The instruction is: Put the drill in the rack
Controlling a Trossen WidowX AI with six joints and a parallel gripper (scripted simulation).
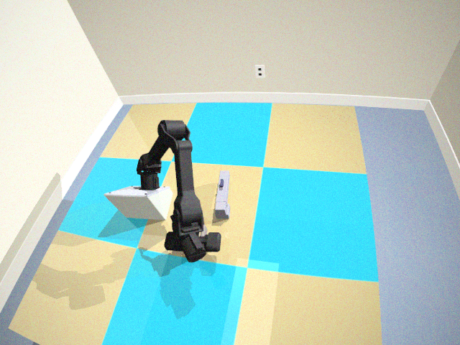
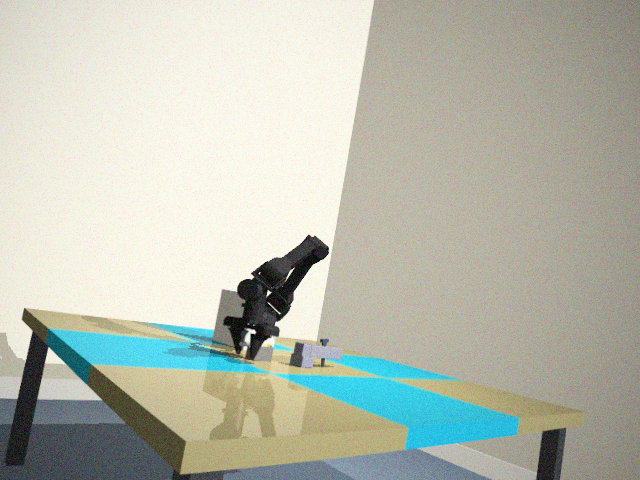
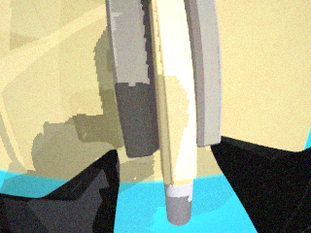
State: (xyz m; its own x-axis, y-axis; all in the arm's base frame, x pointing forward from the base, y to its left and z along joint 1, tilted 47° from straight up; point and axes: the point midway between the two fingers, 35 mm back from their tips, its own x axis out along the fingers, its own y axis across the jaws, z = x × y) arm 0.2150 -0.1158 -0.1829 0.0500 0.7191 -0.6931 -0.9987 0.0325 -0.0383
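Now: gripper tip 40 mm to the right of the drill and 30 mm below it. The rest, counted from my gripper tip: lavender grey block: 70 mm ahead, 220 mm to the left, 30 mm above; grey rack: 50 mm to the left, 10 mm above; dark blue key: 70 mm ahead, 240 mm to the left, 40 mm above.
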